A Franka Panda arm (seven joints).
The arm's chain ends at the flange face. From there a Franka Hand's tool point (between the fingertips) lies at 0.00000 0.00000 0.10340 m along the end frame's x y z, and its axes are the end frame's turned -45 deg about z.
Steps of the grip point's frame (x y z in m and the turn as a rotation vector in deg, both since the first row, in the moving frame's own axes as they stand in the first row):
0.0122, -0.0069, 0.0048, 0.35, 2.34, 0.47
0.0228, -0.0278, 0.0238, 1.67, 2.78, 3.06
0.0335, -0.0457, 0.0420, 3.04, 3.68, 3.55
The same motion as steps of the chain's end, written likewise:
0.0012, -0.0101, 0.0049, 1.90, 1.41, 0.47
-0.0051, -0.0301, 0.0240, 3.15, 0.78, 3.06
-0.0097, -0.0475, 0.0424, 4.75, 0.45, 3.55

